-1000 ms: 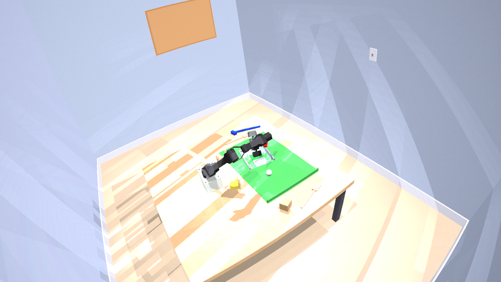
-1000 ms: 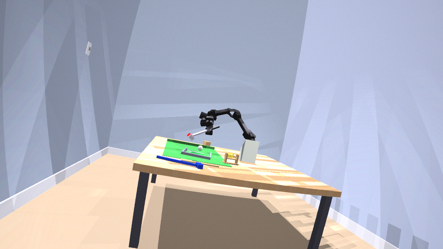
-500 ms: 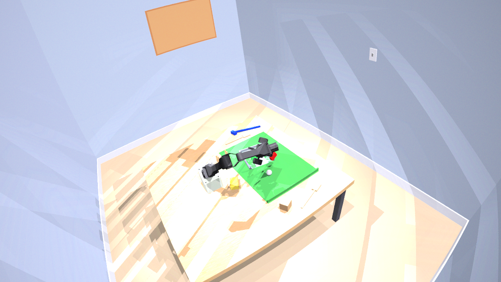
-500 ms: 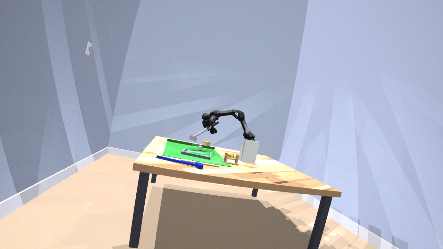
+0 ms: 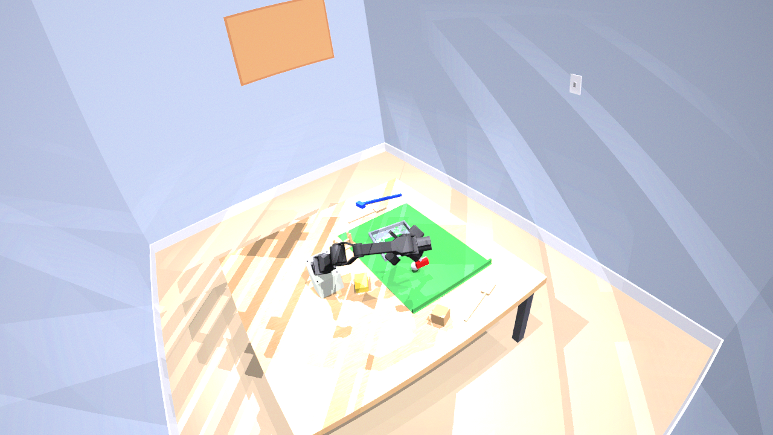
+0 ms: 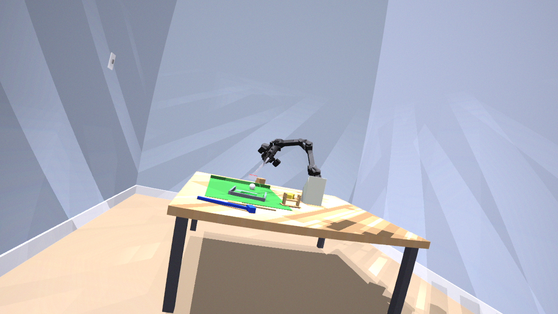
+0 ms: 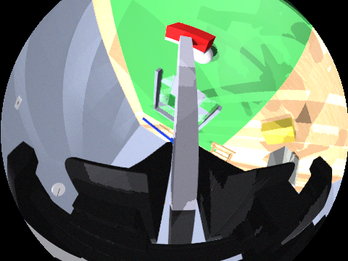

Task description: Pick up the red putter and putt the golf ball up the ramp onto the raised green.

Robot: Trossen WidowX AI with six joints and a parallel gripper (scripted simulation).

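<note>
My gripper tip is 190 mm above the white golf ball, 60 mm short of it and 30 mm to the right of it. The rest, counted from my gripper tip: yellow block: 210 mm behind, 200 mm below, 80 mm to the left; then tan block: 310 mm to the right, 180 mm below, 10 mm behind; then wooden rack: 400 mm to the left, 180 mm below, 170 mm behind.
</note>
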